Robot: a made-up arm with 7 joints. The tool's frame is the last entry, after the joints.
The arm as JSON. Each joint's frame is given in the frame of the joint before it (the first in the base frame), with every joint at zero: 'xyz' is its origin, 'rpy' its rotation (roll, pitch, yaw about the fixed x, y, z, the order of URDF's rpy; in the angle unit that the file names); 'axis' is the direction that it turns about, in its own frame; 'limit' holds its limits. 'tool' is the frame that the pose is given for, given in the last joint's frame.
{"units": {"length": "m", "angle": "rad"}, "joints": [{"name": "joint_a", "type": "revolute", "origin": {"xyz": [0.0, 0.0, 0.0], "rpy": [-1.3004, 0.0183, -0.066]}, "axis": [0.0, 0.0, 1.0], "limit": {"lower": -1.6, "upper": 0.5}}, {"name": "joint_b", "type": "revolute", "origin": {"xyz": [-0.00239, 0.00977, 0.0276], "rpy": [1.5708, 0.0, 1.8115]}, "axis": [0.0, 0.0, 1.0], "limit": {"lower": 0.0, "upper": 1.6}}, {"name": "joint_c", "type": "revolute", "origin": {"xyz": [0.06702, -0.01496, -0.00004], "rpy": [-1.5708, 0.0, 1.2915]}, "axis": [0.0, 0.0, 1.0], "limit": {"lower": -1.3, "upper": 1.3}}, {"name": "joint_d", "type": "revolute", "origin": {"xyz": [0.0, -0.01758, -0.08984], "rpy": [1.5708, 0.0, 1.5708]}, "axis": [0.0, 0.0, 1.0], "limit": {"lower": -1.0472, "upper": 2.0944}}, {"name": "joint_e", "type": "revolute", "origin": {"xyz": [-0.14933, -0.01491, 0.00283], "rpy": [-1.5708, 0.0, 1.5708]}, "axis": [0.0, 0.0, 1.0], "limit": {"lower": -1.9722, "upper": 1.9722}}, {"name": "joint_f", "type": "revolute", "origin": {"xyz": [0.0, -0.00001, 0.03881], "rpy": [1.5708, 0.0, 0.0]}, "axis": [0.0, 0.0, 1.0], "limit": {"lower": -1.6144, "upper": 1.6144}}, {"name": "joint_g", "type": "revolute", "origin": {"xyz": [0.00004, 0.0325, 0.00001], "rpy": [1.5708, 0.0, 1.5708]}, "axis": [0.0, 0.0, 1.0], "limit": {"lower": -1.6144, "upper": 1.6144}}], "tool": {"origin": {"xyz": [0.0, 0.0, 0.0], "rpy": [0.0, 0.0, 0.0]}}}
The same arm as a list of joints. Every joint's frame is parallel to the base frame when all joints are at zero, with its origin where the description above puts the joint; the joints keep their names.
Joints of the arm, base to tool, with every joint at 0 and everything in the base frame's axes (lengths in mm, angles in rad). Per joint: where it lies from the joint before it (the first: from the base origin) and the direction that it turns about. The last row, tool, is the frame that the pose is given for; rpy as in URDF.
joint_a: axis 0.068403 0.961235 0.26711 origin 0 0 0
joint_b: axis 0.968889 -0.0002 -0.247497 origin -0.5 29.3 -2
joint_c: axis 0.247497 0 0.968889 origin -17 4.1 -66.4
joint_d: axis 0.0002 1 0 origin -5.2 0 -91.4
joint_e: axis 0.968889 -0.0002 -0.247497 origin 141 2.8 -51.4
joint_f: axis 0.0002 1 0 origin 37.6 0 -9.6
joint_g: axis 0.247497 0 0.968889 origin 31.5 0 -8
tool: origin 0 0 0 rpy 0 0.2501 -0.0002
Joint limits (rad, base to tool): -1.6..0.5 0..1.6 -1.3..1.3 -1.0472..2.0944 -1.9722..1.9722 -1.6144..1.6144 -1.6144..1.6144

